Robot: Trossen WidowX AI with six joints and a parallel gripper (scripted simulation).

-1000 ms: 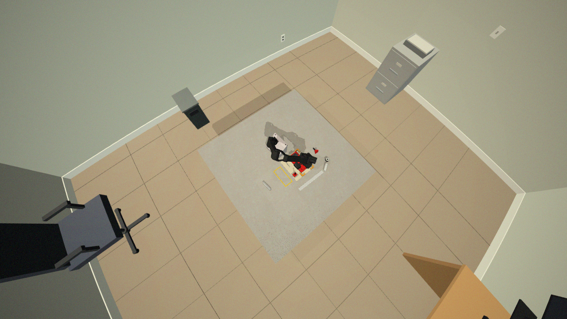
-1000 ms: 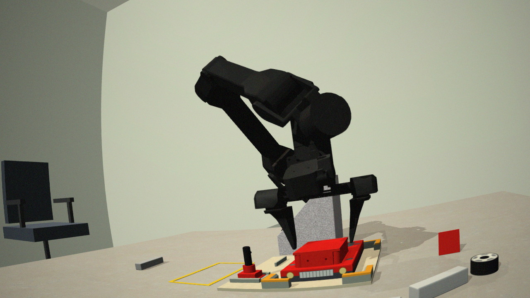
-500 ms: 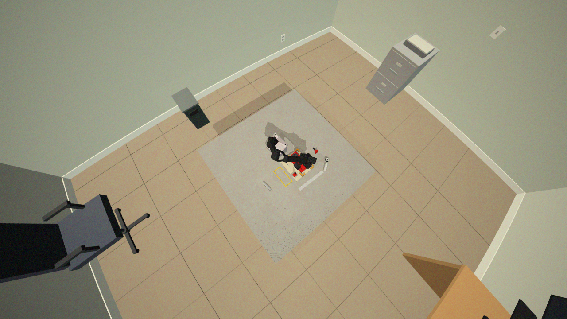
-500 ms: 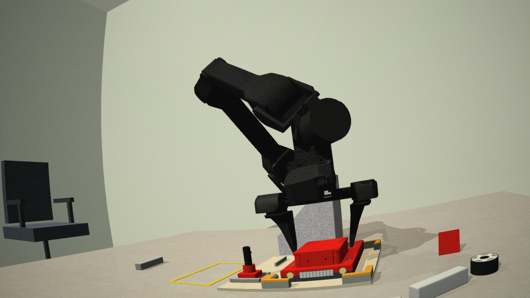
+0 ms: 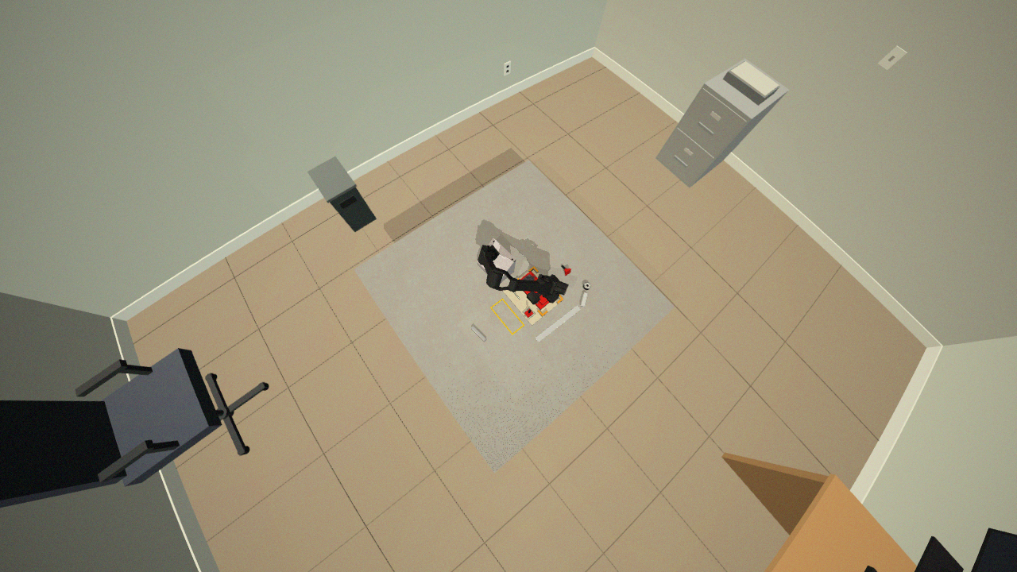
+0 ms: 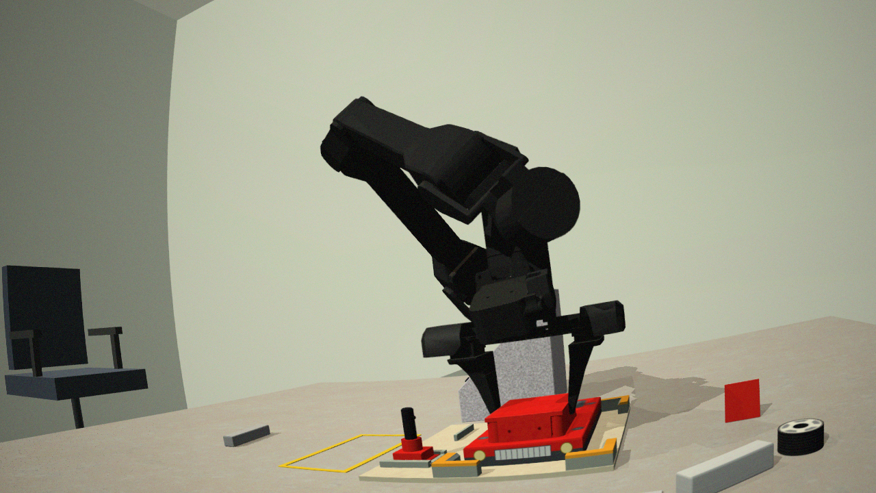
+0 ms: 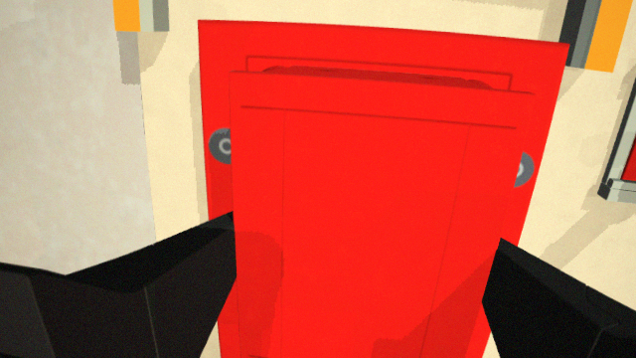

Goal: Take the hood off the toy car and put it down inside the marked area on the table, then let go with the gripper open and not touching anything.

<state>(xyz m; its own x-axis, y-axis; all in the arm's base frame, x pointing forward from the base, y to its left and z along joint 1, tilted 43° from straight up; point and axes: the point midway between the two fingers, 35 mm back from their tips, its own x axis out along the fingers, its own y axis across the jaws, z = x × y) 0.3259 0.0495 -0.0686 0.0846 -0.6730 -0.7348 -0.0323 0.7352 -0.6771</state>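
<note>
Right now the grey engine block is 1 cm below my gripper tip. The rest, counted from my gripper tip: black post: 4 cm ahead, 11 cm to the right; grey bar: 17 cm ahead, 18 cm to the left, 3 cm below; red hood: right at my gripper tip.
</note>
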